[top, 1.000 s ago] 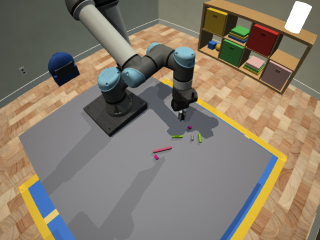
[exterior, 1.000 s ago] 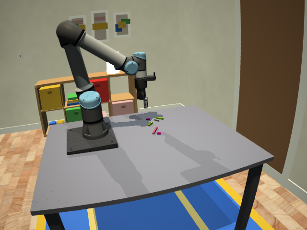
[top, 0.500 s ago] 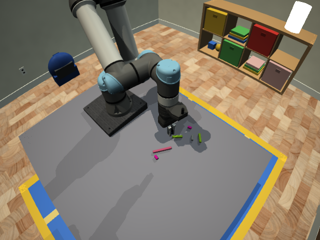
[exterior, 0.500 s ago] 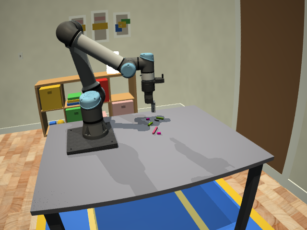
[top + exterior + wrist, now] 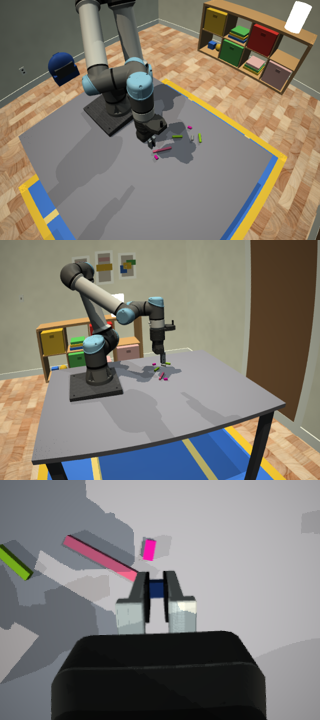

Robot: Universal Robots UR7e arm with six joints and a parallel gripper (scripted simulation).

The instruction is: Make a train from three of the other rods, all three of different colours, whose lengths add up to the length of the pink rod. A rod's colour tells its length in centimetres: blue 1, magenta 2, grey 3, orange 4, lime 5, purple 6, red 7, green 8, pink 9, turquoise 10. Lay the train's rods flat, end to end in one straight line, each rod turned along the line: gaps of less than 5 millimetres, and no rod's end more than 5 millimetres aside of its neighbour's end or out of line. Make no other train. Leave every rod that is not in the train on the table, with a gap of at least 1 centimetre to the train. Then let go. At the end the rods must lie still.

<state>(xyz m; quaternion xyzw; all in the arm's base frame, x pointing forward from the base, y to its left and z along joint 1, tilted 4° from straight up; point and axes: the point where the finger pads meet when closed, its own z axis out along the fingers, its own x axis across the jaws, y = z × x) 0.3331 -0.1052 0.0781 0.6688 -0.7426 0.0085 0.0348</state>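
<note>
Right now the pink rod is 1 cm ahead of my hand, 5 cm to the left of it and 12 cm below it. The rest, counted from my hand: lime rod: 12 cm ahead, 22 cm to the left, 12 cm below; then blue rod: 1 cm below; then grey rod: 9 cm ahead, 20 cm to the left, 12 cm below.
</note>
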